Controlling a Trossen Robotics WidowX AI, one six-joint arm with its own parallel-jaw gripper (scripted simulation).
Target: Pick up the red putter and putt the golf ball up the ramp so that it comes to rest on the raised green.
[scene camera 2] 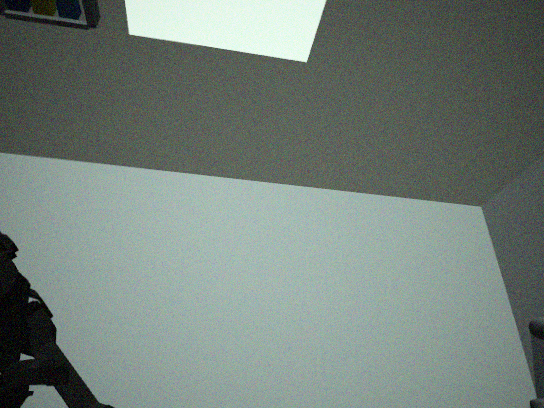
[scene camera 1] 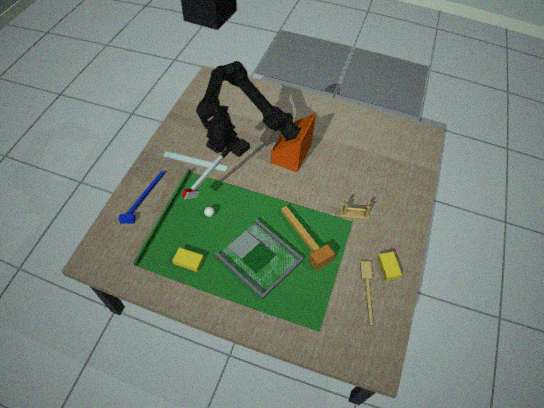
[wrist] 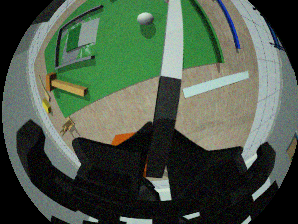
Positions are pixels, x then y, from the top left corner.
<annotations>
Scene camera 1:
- wooden mallet: 320, 257
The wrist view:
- my gripper: 157, 126
</annotations>
